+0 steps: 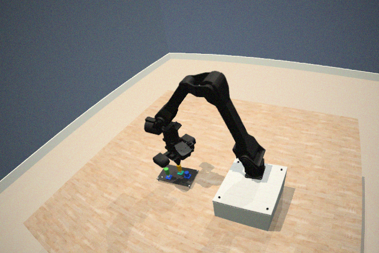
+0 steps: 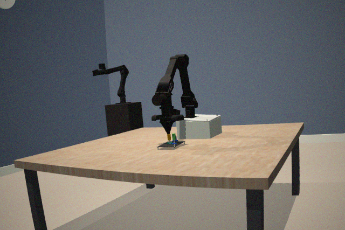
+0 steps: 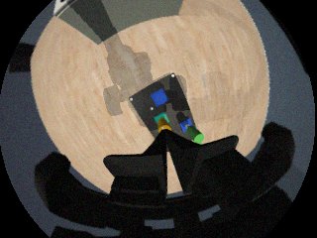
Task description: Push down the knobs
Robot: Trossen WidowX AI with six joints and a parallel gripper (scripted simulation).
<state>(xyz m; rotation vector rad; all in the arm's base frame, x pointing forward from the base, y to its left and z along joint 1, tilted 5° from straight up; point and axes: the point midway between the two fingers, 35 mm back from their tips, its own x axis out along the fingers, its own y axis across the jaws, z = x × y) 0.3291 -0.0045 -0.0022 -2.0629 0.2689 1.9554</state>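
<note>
Now: gripper tip 10 mm above the orange knob. Also, from my gripper tip: green knob 30 mm ahead, 40 mm to the left, 10 mm below.
</note>
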